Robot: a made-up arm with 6 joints.
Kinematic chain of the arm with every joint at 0, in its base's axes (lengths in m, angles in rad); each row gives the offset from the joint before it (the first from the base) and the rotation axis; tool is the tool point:
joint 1: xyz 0 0 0.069 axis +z
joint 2: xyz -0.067 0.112 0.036 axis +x
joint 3: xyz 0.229 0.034 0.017 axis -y
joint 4: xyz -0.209 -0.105 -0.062 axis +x
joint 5: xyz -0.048 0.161 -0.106 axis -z
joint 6: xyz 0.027 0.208 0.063 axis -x
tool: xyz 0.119 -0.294 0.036
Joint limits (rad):
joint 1: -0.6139..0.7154
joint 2: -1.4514..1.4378
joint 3: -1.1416..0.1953
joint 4: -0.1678..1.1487
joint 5: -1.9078..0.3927
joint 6: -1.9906..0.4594
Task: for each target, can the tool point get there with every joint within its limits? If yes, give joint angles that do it. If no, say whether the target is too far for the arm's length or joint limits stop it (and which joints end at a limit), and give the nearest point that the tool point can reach.
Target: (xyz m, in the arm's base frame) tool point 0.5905 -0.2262 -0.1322
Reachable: no: joint limits stop it (at a limit: joint 2, joint 3, joint 4, joint 5) | nearest point 0.3422 -0.1311 -0.1546 | short by 0.267 m
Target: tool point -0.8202 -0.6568 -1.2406
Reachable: no: too far | nearest point -0.2973 -0.1460 -0.4196 | short by 1.099 m
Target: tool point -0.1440 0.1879 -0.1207
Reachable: yes | joints 0.1104 -0.9894 -0.5657 -0.0569 -1.7293 -0.4118
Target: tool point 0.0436 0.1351 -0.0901
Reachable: yes | joints -0.0030 -0.9009 -0.1435 0.3838 -0.6239 -0.5189
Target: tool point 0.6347 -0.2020 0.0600
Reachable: no: joint limits stop it (at a limit: joint 2, joint 3, joint 4, joint 5, joint 6) | nearest point 0.3797 -0.1209 0.1026 | short by 0.271 m
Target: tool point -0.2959 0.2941 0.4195
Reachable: yes | joints 0.5182 0.7462 -0.6546 0.5455 -0.5930 -1.5414
